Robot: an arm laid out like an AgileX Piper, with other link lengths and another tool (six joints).
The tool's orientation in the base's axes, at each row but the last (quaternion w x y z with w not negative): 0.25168 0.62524 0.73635 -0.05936; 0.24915 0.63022 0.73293 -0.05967; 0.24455 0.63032 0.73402 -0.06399; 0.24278 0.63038 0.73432 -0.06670; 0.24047 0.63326 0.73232 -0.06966; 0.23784 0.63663 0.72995 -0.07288; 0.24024 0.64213 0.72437 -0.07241; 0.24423 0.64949 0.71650 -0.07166; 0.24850 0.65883 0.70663 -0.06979
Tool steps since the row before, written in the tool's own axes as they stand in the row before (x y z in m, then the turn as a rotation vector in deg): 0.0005 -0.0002 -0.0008 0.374 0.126 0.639; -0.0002 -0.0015 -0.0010 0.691 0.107 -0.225; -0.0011 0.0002 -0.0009 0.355 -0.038 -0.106; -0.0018 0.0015 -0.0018 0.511 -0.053 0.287; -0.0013 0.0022 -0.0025 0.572 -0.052 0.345; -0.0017 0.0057 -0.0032 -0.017 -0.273 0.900; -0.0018 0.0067 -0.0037 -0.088 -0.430 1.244; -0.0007 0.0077 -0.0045 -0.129 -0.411 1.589; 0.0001 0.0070 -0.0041 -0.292 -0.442 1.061
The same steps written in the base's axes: -0.0005 0.0007 0.0004 0.275 0.103 -0.691; -0.0017 -0.0001 0.0006 -0.020 0.729 -0.085; 0.0000 -0.0006 0.0013 -0.096 0.353 -0.072; 0.0011 -0.0006 0.0027 -0.017 0.330 -0.487; 0.0016 0.0003 0.0032 -0.006 0.361 -0.564; 0.0048 0.0008 0.0047 -0.033 -0.432 -0.835; 0.0056 0.0010 0.0054 -0.092 -0.664 -1.136; 0.0063 0.0024 0.0059 0.016 -0.843 -1.414; 0.0057 0.0027 0.0051 -0.149 -0.768 -0.891
